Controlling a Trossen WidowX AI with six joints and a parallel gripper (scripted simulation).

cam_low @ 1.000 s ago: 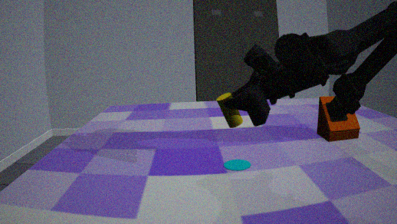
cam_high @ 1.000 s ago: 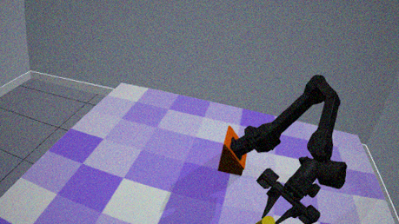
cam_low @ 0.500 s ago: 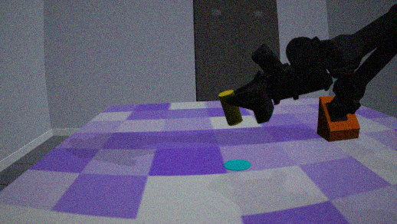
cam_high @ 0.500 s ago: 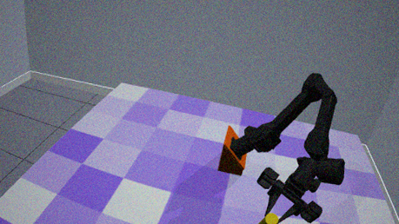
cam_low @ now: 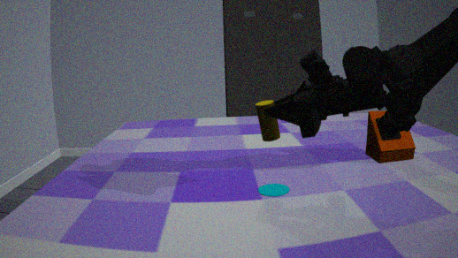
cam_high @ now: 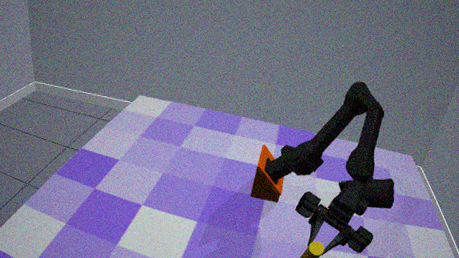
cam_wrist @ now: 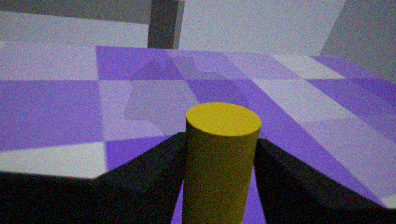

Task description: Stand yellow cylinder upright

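The cyan circle is 15 cm below my gripper tip, 1 cm to the left of it and 1 cm behind it. From my gripper tip the other things lie so: yellow cylinder: 2 cm below.
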